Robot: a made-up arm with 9 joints. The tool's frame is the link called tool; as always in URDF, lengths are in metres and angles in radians. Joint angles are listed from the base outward.
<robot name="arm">
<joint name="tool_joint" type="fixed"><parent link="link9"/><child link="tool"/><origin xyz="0.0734 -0.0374 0.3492" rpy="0 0 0"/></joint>
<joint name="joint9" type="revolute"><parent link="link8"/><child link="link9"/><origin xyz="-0.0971 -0.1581 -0.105" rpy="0 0 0"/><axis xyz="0 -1 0"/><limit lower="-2.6" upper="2.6"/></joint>
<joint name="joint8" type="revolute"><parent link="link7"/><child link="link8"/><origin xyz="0.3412 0.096 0.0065" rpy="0 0 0"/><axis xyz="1 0 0"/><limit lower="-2.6" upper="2.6"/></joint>
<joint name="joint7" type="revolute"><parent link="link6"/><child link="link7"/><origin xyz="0.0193 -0.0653 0.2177" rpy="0 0 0"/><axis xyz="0 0 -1"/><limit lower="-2.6" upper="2.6"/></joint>
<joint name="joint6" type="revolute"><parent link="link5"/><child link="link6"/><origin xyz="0.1 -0.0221 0.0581" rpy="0 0 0"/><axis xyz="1 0 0"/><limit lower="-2.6" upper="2.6"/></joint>
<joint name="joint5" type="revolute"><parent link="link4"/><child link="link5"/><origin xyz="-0.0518 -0.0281 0.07" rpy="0 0 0"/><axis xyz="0 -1 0"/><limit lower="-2.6" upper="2.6"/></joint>
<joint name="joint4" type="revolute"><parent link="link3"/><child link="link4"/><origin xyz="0.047 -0.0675 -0.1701" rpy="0 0 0"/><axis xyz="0 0 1"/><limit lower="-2.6" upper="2.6"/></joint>
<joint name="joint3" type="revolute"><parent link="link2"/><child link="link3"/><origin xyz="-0.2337 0.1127 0.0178" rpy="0 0 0"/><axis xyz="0 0 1"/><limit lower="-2.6" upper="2.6"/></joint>
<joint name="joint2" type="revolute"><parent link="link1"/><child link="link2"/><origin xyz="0.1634 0.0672 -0.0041" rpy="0 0 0"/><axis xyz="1 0 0"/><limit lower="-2.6" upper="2.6"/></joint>
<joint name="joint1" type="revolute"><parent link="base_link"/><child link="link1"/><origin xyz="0 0 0.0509" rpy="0 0 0"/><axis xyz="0 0 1"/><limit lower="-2.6" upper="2.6"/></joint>
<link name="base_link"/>
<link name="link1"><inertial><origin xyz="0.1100 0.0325 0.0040"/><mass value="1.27"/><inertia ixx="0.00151" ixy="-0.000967" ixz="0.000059" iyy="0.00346" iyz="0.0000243" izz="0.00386"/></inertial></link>
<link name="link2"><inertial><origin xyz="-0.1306 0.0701 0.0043"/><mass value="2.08"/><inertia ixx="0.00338" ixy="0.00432" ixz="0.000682" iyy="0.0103" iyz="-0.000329" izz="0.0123"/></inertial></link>
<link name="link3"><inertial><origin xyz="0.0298 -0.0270 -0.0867"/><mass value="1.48"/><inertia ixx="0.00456" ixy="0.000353" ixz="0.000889" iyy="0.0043" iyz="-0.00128" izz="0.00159"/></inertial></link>
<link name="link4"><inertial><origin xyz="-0.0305 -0.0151 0.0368"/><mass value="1"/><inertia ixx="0.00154" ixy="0.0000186" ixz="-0.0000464" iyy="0.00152" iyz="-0.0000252" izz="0.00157"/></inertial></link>
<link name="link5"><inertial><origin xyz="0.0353 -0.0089 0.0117"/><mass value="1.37"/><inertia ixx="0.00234" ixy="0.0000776" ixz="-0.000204" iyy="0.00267" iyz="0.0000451" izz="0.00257"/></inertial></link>
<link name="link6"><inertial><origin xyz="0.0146 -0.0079 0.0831"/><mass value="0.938"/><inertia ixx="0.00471" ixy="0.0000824" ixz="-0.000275" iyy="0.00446" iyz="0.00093" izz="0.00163"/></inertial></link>
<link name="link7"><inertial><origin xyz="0.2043 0.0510 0.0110"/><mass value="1"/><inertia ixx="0.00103" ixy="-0.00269" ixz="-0.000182" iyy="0.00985" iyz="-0.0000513" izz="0.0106"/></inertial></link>
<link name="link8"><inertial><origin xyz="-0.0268 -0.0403 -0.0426"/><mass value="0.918"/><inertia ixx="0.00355" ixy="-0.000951" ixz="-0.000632" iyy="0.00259" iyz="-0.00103" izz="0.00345"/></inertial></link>
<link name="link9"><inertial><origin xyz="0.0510 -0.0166 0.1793"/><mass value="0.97"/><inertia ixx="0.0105" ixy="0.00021" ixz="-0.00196" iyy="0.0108" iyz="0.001" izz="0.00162"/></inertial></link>
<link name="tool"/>
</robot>
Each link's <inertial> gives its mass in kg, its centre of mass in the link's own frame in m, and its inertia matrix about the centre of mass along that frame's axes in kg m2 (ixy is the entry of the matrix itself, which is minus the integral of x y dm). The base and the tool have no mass. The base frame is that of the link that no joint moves.
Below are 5 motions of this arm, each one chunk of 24 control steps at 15 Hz.
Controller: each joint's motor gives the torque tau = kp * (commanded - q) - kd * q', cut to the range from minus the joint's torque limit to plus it. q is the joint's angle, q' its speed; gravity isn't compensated. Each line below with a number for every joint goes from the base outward.
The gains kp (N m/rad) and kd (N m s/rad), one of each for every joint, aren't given. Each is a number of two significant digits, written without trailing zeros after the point. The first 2 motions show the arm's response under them.
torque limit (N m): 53 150 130 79 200 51 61 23 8.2
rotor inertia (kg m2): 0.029 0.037 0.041 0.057 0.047 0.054 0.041 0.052 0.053
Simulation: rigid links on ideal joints. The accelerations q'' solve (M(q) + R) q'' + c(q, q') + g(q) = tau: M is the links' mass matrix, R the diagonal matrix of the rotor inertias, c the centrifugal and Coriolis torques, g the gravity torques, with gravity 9.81 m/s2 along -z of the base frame. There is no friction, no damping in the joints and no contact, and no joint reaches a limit. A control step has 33 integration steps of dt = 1/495 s. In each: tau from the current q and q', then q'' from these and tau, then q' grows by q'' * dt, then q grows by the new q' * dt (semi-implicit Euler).
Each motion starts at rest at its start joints. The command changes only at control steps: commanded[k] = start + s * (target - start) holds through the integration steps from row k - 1 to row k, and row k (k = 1, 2, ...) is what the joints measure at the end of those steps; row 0 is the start. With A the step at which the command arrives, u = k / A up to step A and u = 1 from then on. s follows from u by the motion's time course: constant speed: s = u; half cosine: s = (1 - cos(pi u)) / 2; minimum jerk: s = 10 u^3 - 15 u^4 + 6 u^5; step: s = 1 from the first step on.
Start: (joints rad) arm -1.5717 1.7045 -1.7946 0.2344 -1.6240 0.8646 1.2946 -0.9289 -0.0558
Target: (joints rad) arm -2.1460 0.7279 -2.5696 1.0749 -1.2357 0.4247 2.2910 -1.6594 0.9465
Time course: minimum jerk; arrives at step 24
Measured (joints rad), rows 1 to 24:
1: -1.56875 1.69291 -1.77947 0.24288 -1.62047 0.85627 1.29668 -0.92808 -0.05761
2: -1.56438 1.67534 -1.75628 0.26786 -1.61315 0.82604 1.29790 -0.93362 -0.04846
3: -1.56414 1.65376 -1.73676 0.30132 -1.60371 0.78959 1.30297 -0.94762 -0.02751
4: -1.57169 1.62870 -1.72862 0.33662 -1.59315 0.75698 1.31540 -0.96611 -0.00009
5: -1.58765 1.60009 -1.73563 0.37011 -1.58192 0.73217 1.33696 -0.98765 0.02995
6: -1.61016 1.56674 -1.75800 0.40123 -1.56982 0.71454 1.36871 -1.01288 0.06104
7: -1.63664 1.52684 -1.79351 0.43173 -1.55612 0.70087 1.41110 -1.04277 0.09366
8: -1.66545 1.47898 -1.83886 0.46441 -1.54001 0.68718 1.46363 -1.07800 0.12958
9: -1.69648 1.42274 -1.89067 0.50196 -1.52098 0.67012 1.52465 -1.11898 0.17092
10: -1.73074 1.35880 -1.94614 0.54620 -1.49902 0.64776 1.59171 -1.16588 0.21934
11: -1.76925 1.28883 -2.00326 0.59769 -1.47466 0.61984 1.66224 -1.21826 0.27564
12: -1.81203 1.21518 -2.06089 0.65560 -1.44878 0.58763 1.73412 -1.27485 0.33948
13: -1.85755 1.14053 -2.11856 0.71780 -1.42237 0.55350 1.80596 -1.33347 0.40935
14: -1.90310 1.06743 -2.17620 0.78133 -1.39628 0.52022 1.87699 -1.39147 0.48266
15: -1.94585 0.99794 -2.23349 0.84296 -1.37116 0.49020 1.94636 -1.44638 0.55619
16: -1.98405 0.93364 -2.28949 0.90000 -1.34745 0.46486 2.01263 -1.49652 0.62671
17: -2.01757 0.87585 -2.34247 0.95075 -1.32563 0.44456 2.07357 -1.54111 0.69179
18: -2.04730 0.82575 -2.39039 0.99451 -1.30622 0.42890 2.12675 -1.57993 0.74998
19: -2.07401 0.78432 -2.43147 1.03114 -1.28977 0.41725 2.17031 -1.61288 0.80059
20: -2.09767 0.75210 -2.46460 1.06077 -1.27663 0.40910 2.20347 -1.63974 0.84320
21: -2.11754 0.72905 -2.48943 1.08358 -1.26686 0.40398 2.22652 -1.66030 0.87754
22: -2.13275 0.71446 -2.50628 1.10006 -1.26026 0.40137 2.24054 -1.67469 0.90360
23: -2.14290 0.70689 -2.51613 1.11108 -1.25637 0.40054 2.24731 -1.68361 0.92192
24: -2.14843 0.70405 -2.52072 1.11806 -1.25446 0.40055 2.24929 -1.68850 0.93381
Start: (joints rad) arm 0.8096 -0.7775 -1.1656 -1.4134 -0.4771 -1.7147 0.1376 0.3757 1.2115
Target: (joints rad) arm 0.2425 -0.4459 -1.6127 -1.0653 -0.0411 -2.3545 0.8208 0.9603 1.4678
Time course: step
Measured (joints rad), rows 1 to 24:
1: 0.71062 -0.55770 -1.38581 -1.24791 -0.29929 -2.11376 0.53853 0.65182 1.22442
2: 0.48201 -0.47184 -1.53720 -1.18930 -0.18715 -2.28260 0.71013 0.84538 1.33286
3: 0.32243 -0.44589 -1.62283 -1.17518 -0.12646 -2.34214 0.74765 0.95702 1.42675
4: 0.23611 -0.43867 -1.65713 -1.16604 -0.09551 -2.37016 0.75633 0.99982 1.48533
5: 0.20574 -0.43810 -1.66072 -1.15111 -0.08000 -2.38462 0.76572 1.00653 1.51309
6: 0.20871 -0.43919 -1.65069 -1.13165 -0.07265 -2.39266 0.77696 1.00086 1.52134
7: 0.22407 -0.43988 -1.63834 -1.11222 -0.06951 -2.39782 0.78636 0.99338 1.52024
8: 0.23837 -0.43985 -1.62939 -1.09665 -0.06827 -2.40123 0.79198 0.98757 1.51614
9: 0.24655 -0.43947 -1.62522 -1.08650 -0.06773 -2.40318 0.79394 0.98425 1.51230
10: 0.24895 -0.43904 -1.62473 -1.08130 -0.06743 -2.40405 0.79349 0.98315 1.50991
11: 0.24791 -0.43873 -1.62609 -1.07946 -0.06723 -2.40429 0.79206 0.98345 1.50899
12: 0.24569 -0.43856 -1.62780 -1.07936 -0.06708 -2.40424 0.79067 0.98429 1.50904
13: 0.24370 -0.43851 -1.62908 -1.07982 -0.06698 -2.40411 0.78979 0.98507 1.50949
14: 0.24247 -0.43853 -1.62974 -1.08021 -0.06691 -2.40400 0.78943 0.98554 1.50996
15: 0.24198 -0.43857 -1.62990 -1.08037 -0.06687 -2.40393 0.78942 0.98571 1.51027
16: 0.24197 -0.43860 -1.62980 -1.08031 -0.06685 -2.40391 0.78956 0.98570 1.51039
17: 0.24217 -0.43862 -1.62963 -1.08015 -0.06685 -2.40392 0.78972 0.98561 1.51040
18: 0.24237 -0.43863 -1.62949 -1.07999 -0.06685 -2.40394 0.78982 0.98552 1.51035
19: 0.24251 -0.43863 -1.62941 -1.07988 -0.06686 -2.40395 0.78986 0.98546 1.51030
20: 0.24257 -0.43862 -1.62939 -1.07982 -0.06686 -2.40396 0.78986 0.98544 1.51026
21: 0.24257 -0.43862 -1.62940 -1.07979 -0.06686 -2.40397 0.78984 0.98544 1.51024
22: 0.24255 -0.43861 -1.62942 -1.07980 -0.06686 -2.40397 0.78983 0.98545 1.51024
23: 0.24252 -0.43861 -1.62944 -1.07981 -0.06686 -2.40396 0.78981 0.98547 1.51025
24: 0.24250 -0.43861 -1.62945 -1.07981 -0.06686 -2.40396 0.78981 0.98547 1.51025
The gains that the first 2 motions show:
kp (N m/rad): 130 300 240 140 350 130 140 39 19
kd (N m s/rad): 14 20 19 20 36 11 8.6 3.4 3.3
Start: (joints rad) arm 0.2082 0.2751 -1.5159 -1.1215 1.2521 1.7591 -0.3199 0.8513 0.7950
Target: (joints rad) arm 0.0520 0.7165 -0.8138 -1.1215 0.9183 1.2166 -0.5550 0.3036 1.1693
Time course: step
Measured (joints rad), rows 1 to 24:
1: 0.09557 0.48620 -1.12869 -1.13339 1.10641 1.47125 -0.53374 0.61586 0.92652
2: 0.06622 0.64480 -0.94331 -1.13301 1.00873 1.31214 -0.53183 0.42507 1.02649
3: 0.08008 0.70022 -0.84821 -1.10830 0.94538 1.27782 -0.50857 0.34051 1.08629
4: 0.08805 0.71644 -0.80447 -1.08733 0.91148 1.27435 -0.50200 0.31767 1.13010
5: 0.08371 0.71733 -0.78975 -1.07876 0.89764 1.26973 -0.50894 0.31431 1.16292
6: 0.07281 0.71284 -0.78819 -1.07893 0.89439 1.26303 -0.51967 0.31365 1.18516
7: 0.06184 0.70836 -0.79036 -1.08243 0.89499 1.25722 -0.52794 0.31290 1.19944
8: 0.05438 0.70582 -0.79221 -1.08578 0.89604 1.25358 -0.53212 0.31234 1.20861
9: 0.05089 0.70508 -0.79288 -1.08776 0.89645 1.25195 -0.53320 0.31202 1.21451
10: 0.05013 0.70531 -0.79275 -1.08847 0.89629 1.25157 -0.53276 0.31180 1.21817
11: 0.05063 0.70580 -0.79235 -1.08847 0.89591 1.25170 -0.53200 0.31160 1.22032
12: 0.05136 0.70618 -0.79200 -1.08823 0.89556 1.25192 -0.53145 0.31143 1.22152
13: 0.05188 0.70636 -0.79182 -1.08802 0.89534 1.25206 -0.53122 0.31131 1.22218
14: 0.05211 0.70640 -0.79176 -1.08791 0.89526 1.25209 -0.53121 0.31124 1.22254
15: 0.05214 0.70637 -0.79178 -1.08790 0.89525 1.25207 -0.53128 0.31120 1.22276
16: 0.05209 0.70632 -0.79181 -1.08792 0.89527 1.25203 -0.53135 0.31118 1.22290
17: 0.05203 0.70629 -0.79184 -1.08796 0.89529 1.25200 -0.53140 0.31117 1.22299
18: 0.05200 0.70628 -0.79186 -1.08798 0.89530 1.25199 -0.53141 0.31117 1.22306
19: 0.05198 0.70628 -0.79186 -1.08799 0.89530 1.25198 -0.53141 0.31117 1.22310
20: 0.05199 0.70628 -0.79186 -1.08799 0.89530 1.25198 -0.53141 0.31117 1.22313
21: 0.05199 0.70628 -0.79185 -1.08799 0.89530 1.25199 -0.53140 0.31116 1.22314
22: 0.05200 0.70629 -0.79185 -1.08799 0.89530 1.25199 -0.53140 0.31116 1.22315
23: 0.05200 0.70629 -0.79185 -1.08799 0.89530 1.25199 -0.53140 0.31116 1.22316
24: 0.05200 0.70629 -0.79185 -1.08799 0.89530 1.25199 -0.53140 0.31116 1.22316

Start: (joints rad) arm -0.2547 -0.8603 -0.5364 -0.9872 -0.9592 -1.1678 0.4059 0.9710 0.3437
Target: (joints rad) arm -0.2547 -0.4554 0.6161 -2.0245 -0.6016 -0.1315 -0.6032 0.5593 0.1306
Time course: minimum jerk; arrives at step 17
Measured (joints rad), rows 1 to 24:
1: -0.25696 -0.84620 -0.53523 -0.98840 -0.96766 -1.17506 0.39118 0.98149 0.35391
2: -0.25894 -0.82400 -0.52493 -0.99175 -0.97949 -1.17914 0.35965 1.00017 0.36029
3: -0.25849 -0.80477 -0.49971 -1.00260 -0.98378 -1.16845 0.32407 1.00848 0.35899
4: -0.25709 -0.78744 -0.45643 -1.02682 -0.97703 -1.13674 0.28211 0.99987 0.35329
5: -0.25639 -0.76713 -0.39363 -1.06827 -0.96030 -1.08271 0.22712 0.97729 0.34394
6: -0.25698 -0.74017 -0.31132 -1.12790 -0.93615 -1.00855 0.15503 0.94603 0.33010
7: -0.25839 -0.70579 -0.21121 -1.20409 -0.90689 -0.91829 0.06641 0.90997 0.31075
8: -0.25958 -0.66573 -0.09682 -1.29329 -0.87413 -0.81687 -0.03443 0.87112 0.28573
9: -0.25957 -0.62306 0.02668 -1.39079 -0.83905 -0.70968 -0.14132 0.83051 0.25605
10: -0.25787 -0.58104 0.15274 -1.49145 -0.80281 -0.60218 -0.24776 0.78911 0.22377
11: -0.25467 -0.54248 0.27414 -1.59033 -0.76682 -0.49967 -0.34771 0.74838 0.19141
12: -0.25073 -0.50940 0.38376 -1.68303 -0.73279 -0.40689 -0.43582 0.71024 0.16144
13: -0.24701 -0.48308 0.47558 -1.76590 -0.70251 -0.32776 -0.50774 0.67675 0.13591
14: -0.24443 -0.46401 0.54559 -1.83612 -0.67759 -0.26504 -0.56057 0.64959 0.11610
15: -0.24356 -0.45193 0.59245 -1.89196 -0.65910 -0.21996 -0.59355 0.62973 0.10240
16: -0.24458 -0.44573 0.61803 -1.93322 -0.64721 -0.19165 -0.60863 0.61711 0.09432
17: -0.24725 -0.44341 0.62771 -1.96191 -0.64094 -0.17640 -0.61101 0.61043 0.09069
18: -0.25099 -0.44243 0.62944 -1.98204 -0.63819 -0.16817 -0.60823 0.60727 0.08994
19: -0.25443 -0.44179 0.62867 -1.99607 -0.63714 -0.16351 -0.60522 0.60606 0.09063
20: -0.25660 -0.44133 0.62794 -2.00526 -0.63675 -0.16114 -0.60369 0.60580 0.09162
21: -0.25736 -0.44103 0.62800 -2.01067 -0.63660 -0.16037 -0.60364 0.60592 0.09220
22: -0.25709 -0.44084 0.62870 -2.01340 -0.63654 -0.16061 -0.60443 0.60616 0.09214
23: -0.25634 -0.44074 0.62962 -2.01447 -0.63650 -0.16127 -0.60544 0.60640 0.09156
24: -0.25554 -0.44069 0.63045 -2.01471 -0.63648 -0.16196 -0.60626 0.60658 0.09074

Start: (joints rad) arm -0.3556 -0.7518 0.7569 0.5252 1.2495 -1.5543 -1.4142 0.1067 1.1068
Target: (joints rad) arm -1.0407 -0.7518 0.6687 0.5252 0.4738 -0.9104 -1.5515 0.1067 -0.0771
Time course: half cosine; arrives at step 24
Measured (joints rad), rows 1 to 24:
1: -0.35478 -0.76254 0.76081 0.52056 1.24226 -1.56757 -1.42515 0.10426 1.09776
2: -0.36003 -0.77120 0.75987 0.51446 1.23114 -1.57764 -1.43802 0.10304 1.07449
3: -0.37060 -0.77374 0.75814 0.51012 1.21766 -1.57550 -1.44236 0.10194 1.04782
4: -0.38532 -0.77365 0.75622 0.50780 1.20036 -1.56316 -1.44422 0.10066 1.01972
5: -0.40425 -0.77326 0.75377 0.50671 1.17810 -1.54409 -1.44733 0.09981 0.98792
6: -0.42780 -0.77313 0.75052 0.50610 1.15054 -1.52047 -1.45199 0.09953 0.95012
7: -0.45602 -0.77315 0.74647 0.50554 1.11792 -1.49326 -1.45761 0.09965 0.90519
8: -0.48853 -0.77321 0.74173 0.50490 1.08073 -1.46287 -1.46377 0.10002 0.85301
9: -0.52474 -0.77327 0.73646 0.50417 1.03957 -1.42964 -1.47031 0.10063 0.79405
10: -0.56395 -0.77331 0.73079 0.50339 0.99514 -1.39400 -1.47710 0.10149 0.72916
11: -0.60546 -0.77335 0.72485 0.50258 0.94820 -1.35646 -1.48403 0.10265 0.65939
12: -0.64856 -0.77338 0.71874 0.50176 0.89953 -1.31762 -1.49094 0.10414 0.58592
13: -0.69254 -0.77339 0.71256 0.50095 0.84996 -1.27813 -1.49769 0.10594 0.51005
14: -0.73664 -0.77340 0.70643 0.50016 0.80035 -1.23862 -1.50415 0.10801 0.43311
15: -0.78015 -0.77339 0.70044 0.49938 0.75153 -1.19976 -1.51021 0.11026 0.35646
16: -0.82231 -0.77338 0.69468 0.49864 0.70433 -1.16221 -1.51577 0.11258 0.28146
17: -0.86241 -0.77337 0.68927 0.49793 0.65957 -1.12662 -1.52076 0.11486 0.20940
18: -0.89976 -0.77336 0.68428 0.49727 0.61801 -1.09362 -1.52512 0.11697 0.14151
19: -0.93369 -0.77336 0.67981 0.49667 0.58035 -1.06381 -1.52881 0.11884 0.07890
20: -0.96361 -0.77336 0.67592 0.49612 0.54725 -1.03773 -1.53180 0.12040 0.02260
21: -0.98899 -0.77337 0.67269 0.49565 0.51928 -1.01589 -1.53407 0.12162 -0.02650
22: -1.00938 -0.77339 0.67016 0.49526 0.49691 -0.99871 -1.53562 0.12253 -0.06767
23: -1.02442 -0.77340 0.66837 0.49494 0.48053 -0.98652 -1.53642 0.12314 -0.10029
24: -1.03382 -0.77341 0.66736 0.49470 0.47043 -0.97959 -1.53649 0.12349 -0.12389

